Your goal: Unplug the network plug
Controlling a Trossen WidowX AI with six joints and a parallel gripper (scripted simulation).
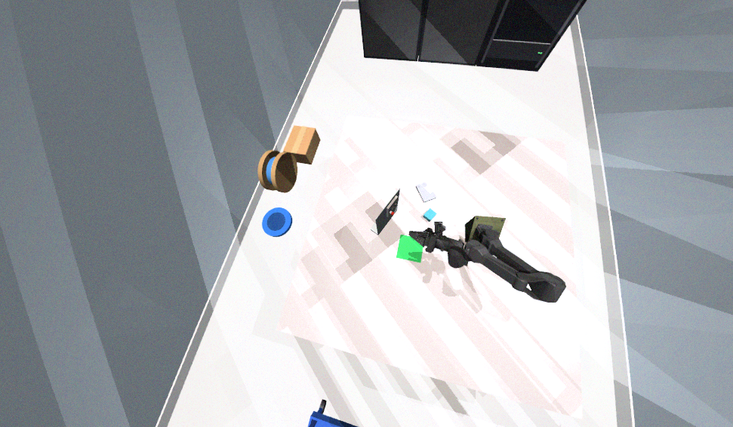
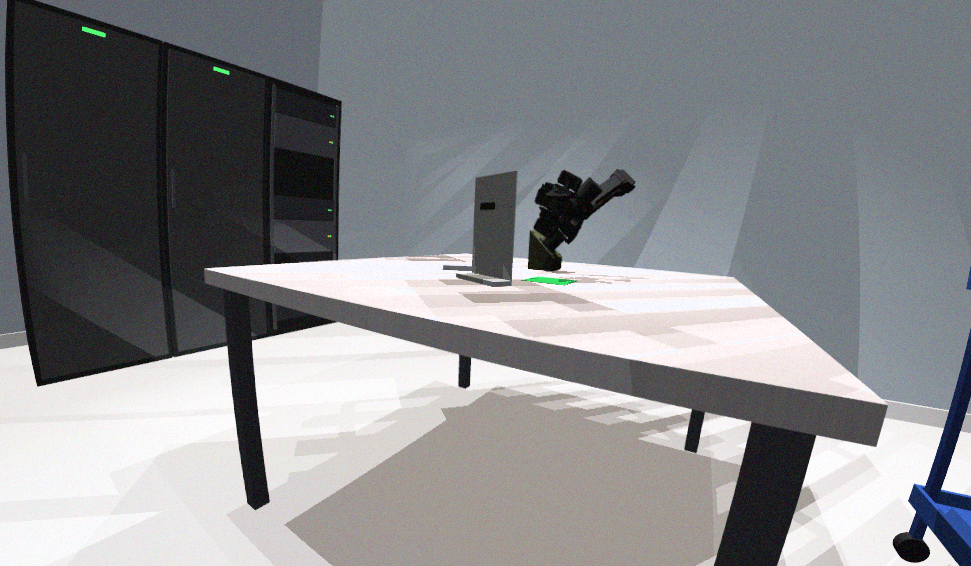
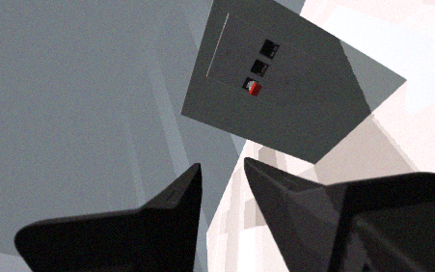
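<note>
My gripper tip is 90 mm to the left of the network plug, 90 mm short of it and 20 mm above it. The rest, counted from my gripper tip: grey upright panel: 110 mm to the right, 100 mm ahead, 90 mm below; green marked square: 210 mm below, 30 mm behind, 20 mm to the left.
</note>
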